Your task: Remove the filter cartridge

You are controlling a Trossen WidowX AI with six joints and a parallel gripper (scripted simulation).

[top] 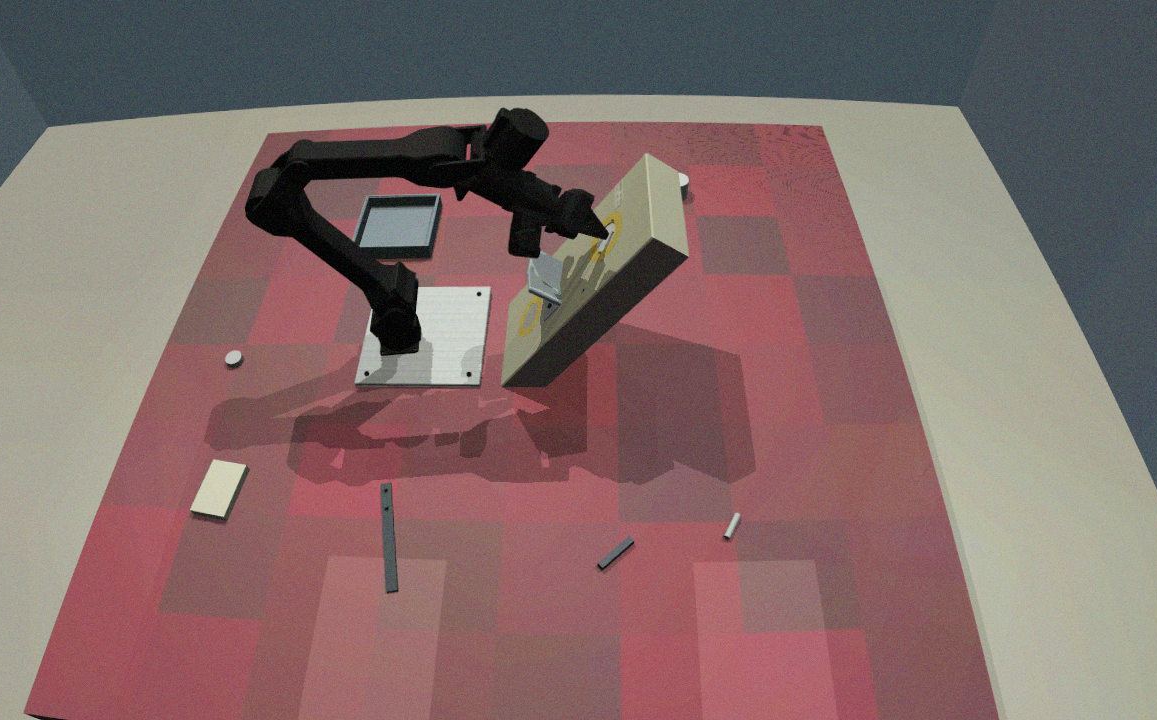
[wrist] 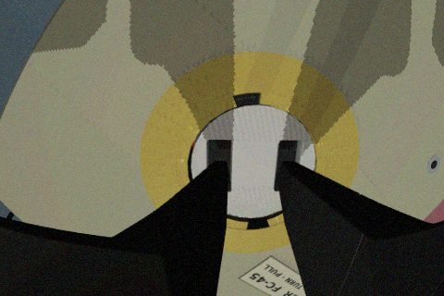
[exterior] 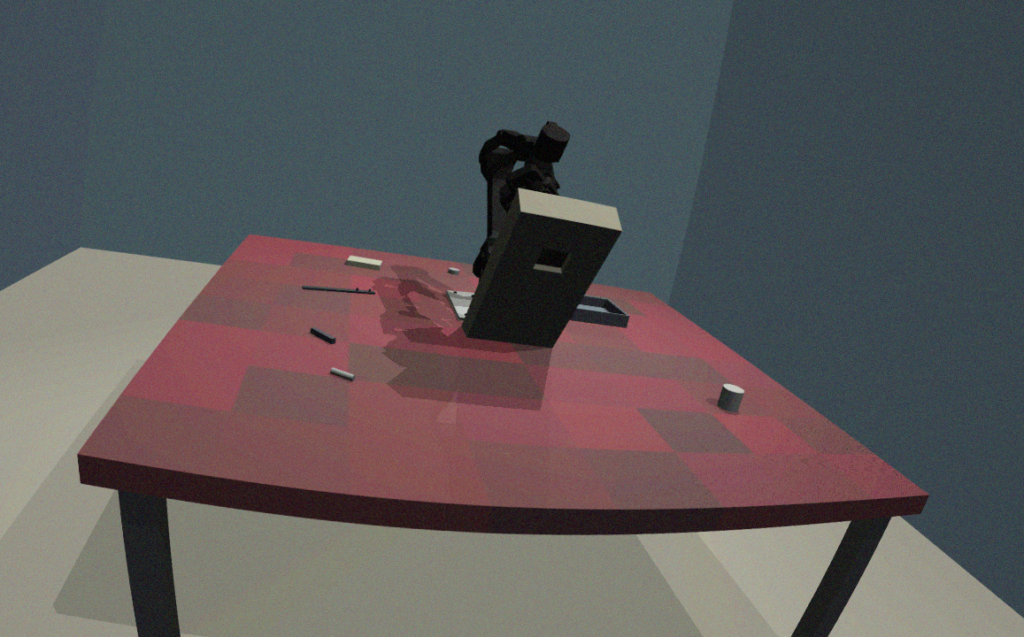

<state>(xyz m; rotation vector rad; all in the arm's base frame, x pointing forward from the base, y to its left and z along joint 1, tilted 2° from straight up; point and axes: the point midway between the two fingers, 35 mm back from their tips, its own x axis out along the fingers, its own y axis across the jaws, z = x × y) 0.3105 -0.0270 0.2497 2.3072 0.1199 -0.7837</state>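
Now: the round filter cartridge 20 mm ahead of my gripper tip and 10 mm below it. Also, from my gripper tip: beige service panel (90 mm below, 30 mm behind); then short bar (370 mm to the right, 240 mm below, 30 mm behind); then grey shelf (100 mm below, 80 mm behind, 10 mm to the left).
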